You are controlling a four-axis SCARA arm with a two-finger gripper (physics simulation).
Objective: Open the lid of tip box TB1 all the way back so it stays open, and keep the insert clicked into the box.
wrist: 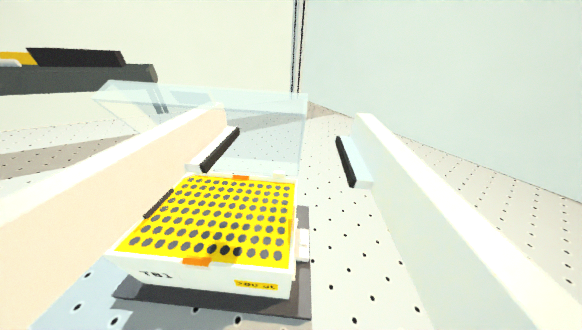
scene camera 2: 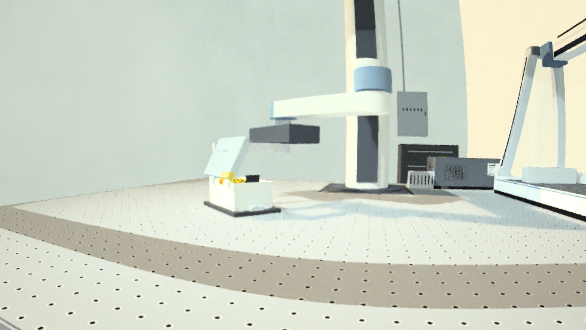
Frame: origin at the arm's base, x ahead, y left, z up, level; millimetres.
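Where they show: gripper, fingertip midpoint: point(wrist: 287, 123) point(scene camera 2: 221, 147); arm's base, link origin: point(scene camera 2: 366, 191).
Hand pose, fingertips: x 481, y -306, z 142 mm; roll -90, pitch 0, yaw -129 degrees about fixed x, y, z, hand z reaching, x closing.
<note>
Things, the pixels of their top centre, and the offset from my fingertips. "spot": a spot on its surface instead.
- Tip box TB1, top centre: point(wrist: 222, 202) point(scene camera 2: 239, 177) dy +51, dx +14, dz -63 mm
- dark base plate, surface spot: point(wrist: 150, 295) spot: dy +119, dx +6, dz -121 mm
- yellow insert, top centre: point(wrist: 220, 195) point(scene camera 2: 239, 173) dy +51, dx +14, dz -54 mm
- grey instrument, surface spot: point(scene camera 2: 467, 172) spot: dy +682, dx -517, dz -67 mm
- small white rack, surface spot: point(scene camera 2: 421, 173) spot: dy +506, dx -526, dz -75 mm
Tip box TB1 point(scene camera 2: 250, 196) point(wrist: 210, 277) stands upright on a dark base plate point(scene camera 2: 235, 212) point(wrist: 150, 295). Its clear lid point(scene camera 2: 226, 155) point(wrist: 265, 130) is up at a steep angle from the far hinge side and still leans towards the box's open top in the scene view. The yellow insert point(scene camera 2: 227, 175) point(wrist: 225, 215) lies level in the box in the wrist view, with orange clips point(wrist: 197, 261) point(wrist: 240, 177) at the near and far edges. My gripper point(wrist: 287, 123) is shut at its closed stop, a gap between the pads, holding nothing. Its left finger overlaps the lid in the wrist view; contact is unclear.
The arm's column point(scene camera 2: 367, 150) stands right of the box in the scene view. Behind it are a grey instrument point(scene camera 2: 467, 172), a dark cabinet point(scene camera 2: 430, 151) and a small white rack point(scene camera 2: 421, 173). A white frame point(scene camera 2: 517, 115) stands at the far right.
</note>
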